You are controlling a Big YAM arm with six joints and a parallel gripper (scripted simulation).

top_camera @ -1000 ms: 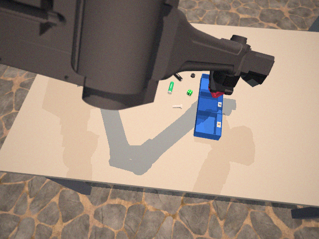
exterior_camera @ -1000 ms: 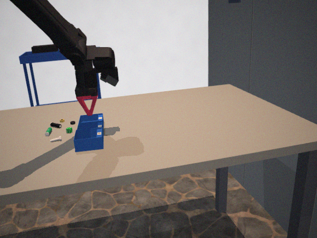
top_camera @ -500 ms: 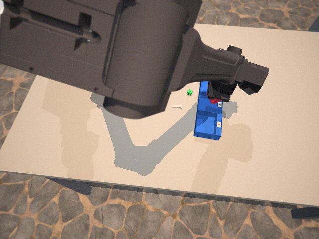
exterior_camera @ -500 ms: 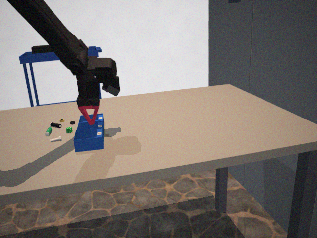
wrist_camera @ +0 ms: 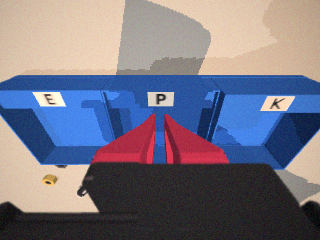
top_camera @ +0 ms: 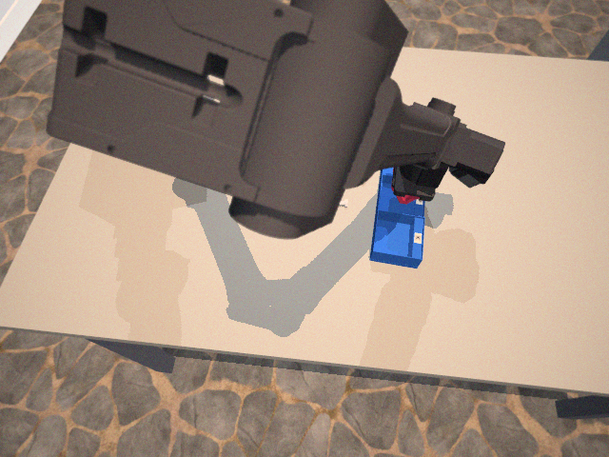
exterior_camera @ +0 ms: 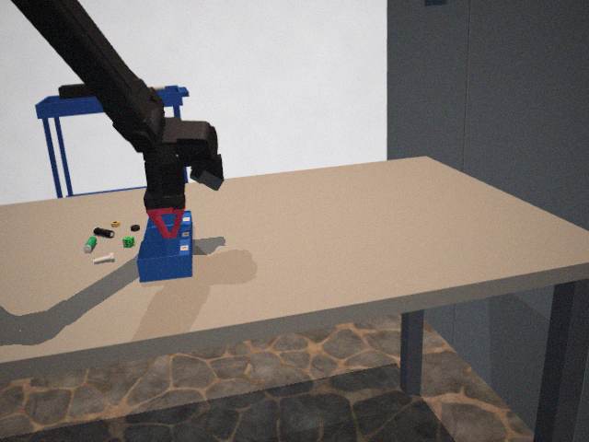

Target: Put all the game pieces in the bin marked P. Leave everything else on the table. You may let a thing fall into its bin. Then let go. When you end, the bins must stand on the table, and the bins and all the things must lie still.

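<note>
My gripper is now 1 cm above the blue bin. The rest, counted from my hand: black nut 15 cm to the left, 5 cm behind, 2 cm below; then bolt 11 cm behind, 2 cm below; then green die 7 cm behind, 6 cm to the left, 2 cm below.
</note>
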